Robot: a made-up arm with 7 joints.
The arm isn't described. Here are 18 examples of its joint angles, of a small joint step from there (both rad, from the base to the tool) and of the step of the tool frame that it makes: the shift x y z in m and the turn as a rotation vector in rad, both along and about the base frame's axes.
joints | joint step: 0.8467 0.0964 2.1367 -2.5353 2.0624 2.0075 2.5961 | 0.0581 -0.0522 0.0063 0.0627 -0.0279 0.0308 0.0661
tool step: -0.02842 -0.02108 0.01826 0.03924 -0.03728 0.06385
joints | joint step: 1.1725 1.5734 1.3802 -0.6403 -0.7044 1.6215 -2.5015 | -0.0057 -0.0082 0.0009 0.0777 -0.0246 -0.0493 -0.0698
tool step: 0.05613 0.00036 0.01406 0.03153 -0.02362 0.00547
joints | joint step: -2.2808 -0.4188 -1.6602 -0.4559 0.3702 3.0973 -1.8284 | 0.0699 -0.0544 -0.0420 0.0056 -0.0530 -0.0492 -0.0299
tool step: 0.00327 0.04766 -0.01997 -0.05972 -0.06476 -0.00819
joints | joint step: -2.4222 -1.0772 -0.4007 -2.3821 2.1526 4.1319 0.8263 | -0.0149 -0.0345 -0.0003 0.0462 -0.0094 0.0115 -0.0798
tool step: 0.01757 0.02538 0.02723 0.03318 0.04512 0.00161
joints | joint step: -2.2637 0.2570 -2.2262 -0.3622 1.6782 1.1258 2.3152 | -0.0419 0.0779 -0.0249 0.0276 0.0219 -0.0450 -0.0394
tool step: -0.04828 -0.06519 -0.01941 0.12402 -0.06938 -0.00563
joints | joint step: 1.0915 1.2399 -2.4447 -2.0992 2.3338 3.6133 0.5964 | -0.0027 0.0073 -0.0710 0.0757 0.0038 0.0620 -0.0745
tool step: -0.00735 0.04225 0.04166 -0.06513 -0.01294 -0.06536
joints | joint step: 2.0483 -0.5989 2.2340 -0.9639 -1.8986 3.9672 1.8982 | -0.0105 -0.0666 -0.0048 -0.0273 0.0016 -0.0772 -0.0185
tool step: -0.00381 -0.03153 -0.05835 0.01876 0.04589 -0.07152
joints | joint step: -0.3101 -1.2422 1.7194 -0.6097 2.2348 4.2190 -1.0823 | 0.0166 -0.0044 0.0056 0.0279 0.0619 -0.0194 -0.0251
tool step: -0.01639 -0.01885 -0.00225 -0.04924 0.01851 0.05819
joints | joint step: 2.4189 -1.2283 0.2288 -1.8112 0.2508 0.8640 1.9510 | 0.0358 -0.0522 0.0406 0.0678 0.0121 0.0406 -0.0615
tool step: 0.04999 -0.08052 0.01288 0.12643 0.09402 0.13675
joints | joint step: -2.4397 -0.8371 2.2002 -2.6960 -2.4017 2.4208 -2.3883 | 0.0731 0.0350 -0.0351 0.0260 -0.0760 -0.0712 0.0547
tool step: 0.04295 0.00402 0.00910 -0.01131 -0.10399 0.14183
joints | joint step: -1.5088 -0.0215 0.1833 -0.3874 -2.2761 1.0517 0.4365 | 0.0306 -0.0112 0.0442 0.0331 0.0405 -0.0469 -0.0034
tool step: -0.00065 0.03368 0.00227 -0.05524 -0.06473 0.10197
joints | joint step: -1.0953 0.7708 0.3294 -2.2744 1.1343 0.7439 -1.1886 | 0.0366 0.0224 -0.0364 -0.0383 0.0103 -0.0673 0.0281
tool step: -0.02569 0.02964 -0.01515 0.10048 0.04496 0.04412
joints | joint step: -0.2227 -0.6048 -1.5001 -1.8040 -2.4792 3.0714 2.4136 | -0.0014 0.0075 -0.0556 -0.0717 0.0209 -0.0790 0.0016
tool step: -0.00473 -0.00340 -0.05465 0.06806 -0.01618 -0.08547
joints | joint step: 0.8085 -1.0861 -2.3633 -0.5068 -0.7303 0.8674 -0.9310 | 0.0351 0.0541 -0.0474 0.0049 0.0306 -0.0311 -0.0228
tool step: 0.02649 -0.00092 0.04327 -0.00301 0.01564 0.02937
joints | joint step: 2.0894 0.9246 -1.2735 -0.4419 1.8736 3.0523 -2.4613 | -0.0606 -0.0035 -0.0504 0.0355 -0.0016 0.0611 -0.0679
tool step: 0.02906 -0.01404 0.01698 0.08546 -0.08857 -0.13317
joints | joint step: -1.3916 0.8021 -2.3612 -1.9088 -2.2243 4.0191 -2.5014 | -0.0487 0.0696 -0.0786 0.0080 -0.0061 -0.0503 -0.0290
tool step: 0.02963 0.01622 0.03212 0.11890 0.09968 -0.10223
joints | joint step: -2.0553 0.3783 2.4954 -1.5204 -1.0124 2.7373 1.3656 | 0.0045 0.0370 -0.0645 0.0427 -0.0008 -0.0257 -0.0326
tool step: -0.00100 -0.06920 0.02407 0.02869 -0.01506 -0.08384
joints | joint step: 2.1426 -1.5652 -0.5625 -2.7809 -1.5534 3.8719 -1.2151 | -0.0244 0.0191 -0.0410 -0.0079 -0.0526 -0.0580 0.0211
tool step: 0.00419 0.01483 -0.01142 -0.07643 -0.01668 -0.06933
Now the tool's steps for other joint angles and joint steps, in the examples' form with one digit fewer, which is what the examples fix.
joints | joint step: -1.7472 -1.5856 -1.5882 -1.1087 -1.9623 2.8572 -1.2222 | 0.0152 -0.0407 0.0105 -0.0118 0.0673 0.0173 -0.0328
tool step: -0.0112 -0.0063 -0.0191 -0.0598 0.0496 0.0397
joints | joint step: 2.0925 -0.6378 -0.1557 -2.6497 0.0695 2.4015 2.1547 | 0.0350 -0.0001 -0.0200 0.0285 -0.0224 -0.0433 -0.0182
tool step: -0.0093 0.0015 0.0147 -0.0060 -0.0180 0.0488
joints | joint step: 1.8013 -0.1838 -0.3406 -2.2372 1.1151 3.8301 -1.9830 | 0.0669 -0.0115 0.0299 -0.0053 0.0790 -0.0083 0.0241
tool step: -0.0500 0.0052 -0.0006 0.0210 0.0899 0.0622
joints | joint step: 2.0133 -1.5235 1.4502 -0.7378 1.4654 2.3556 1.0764 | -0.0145 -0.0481 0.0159 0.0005 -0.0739 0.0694 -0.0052
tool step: -0.0057 -0.0040 -0.0461 0.0096 0.1012 -0.0029
